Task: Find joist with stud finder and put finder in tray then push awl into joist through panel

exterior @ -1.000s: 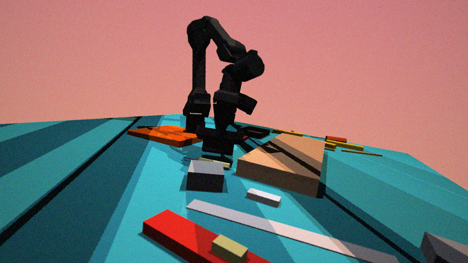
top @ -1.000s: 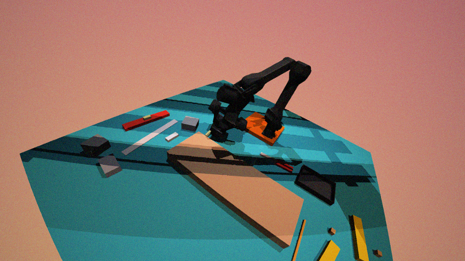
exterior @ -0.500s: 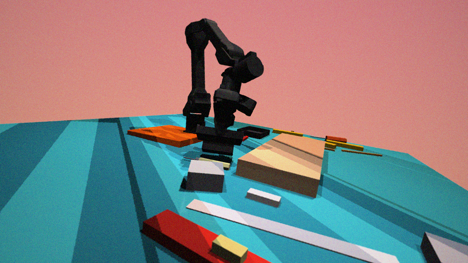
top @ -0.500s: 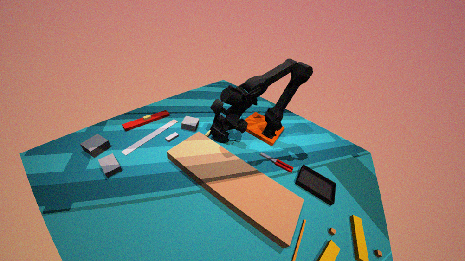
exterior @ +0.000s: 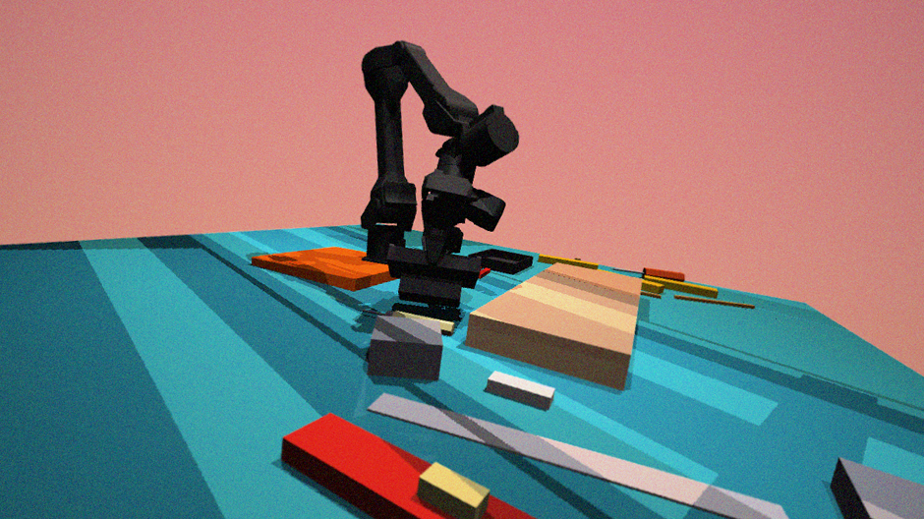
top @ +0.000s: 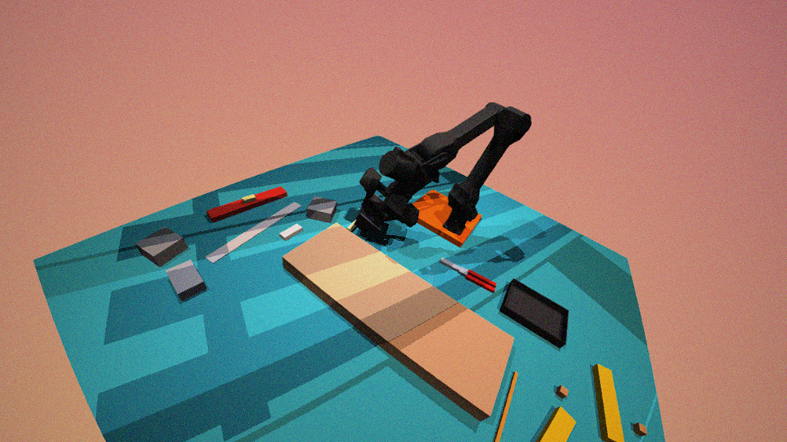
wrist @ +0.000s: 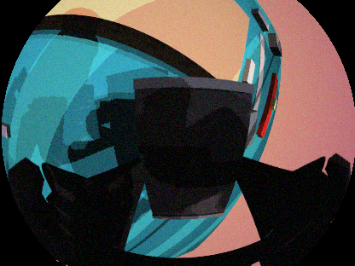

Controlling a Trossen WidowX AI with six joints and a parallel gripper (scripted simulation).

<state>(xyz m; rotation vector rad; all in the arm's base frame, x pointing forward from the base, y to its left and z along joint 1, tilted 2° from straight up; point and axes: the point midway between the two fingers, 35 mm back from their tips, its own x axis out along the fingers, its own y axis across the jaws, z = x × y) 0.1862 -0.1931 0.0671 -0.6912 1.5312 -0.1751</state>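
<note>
The stud finder lies 20 mm ahead of my gripper tip, 10 mm to the right of it and 20 mm below it. Also, from my gripper tip: white block (160 mm ahead, 150 mm to the right, 60 mm below); green light (40 mm ahead, 10 mm to the right, 30 mm below); awl (20 mm behind, 40 mm to the right, 60 mm below).
</note>
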